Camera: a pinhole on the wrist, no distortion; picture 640 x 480 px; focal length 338.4 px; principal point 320.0 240.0 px. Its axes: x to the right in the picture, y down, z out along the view. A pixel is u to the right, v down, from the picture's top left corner.
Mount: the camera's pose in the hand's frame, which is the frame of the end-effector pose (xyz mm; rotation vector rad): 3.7 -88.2 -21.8 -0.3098 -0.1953 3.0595
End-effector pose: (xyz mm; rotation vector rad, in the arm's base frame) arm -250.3 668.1 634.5 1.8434 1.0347 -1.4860
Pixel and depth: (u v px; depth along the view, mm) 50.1 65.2 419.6
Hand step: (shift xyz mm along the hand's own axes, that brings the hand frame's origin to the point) 255.9 51.9 480.0
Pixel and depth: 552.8 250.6 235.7
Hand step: -203.1 -112.0 174.5
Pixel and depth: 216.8 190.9 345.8
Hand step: 38.9 -87.6 341.5
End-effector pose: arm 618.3 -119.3 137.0 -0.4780 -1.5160 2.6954
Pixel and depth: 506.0 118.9 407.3
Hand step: -291.2 23.6 349.4
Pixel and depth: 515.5 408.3 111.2
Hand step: -84.3 -151.6 66.4
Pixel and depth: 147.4 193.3 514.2
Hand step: 159.0 -98.5 538.6
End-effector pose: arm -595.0 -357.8 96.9 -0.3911 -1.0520 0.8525
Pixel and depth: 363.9 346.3 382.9
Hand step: -128.4 -249.5 324.7
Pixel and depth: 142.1 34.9 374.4
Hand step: 130.8 77.4 410.5
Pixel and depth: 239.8 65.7 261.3
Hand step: 17.5 9.3 262.0
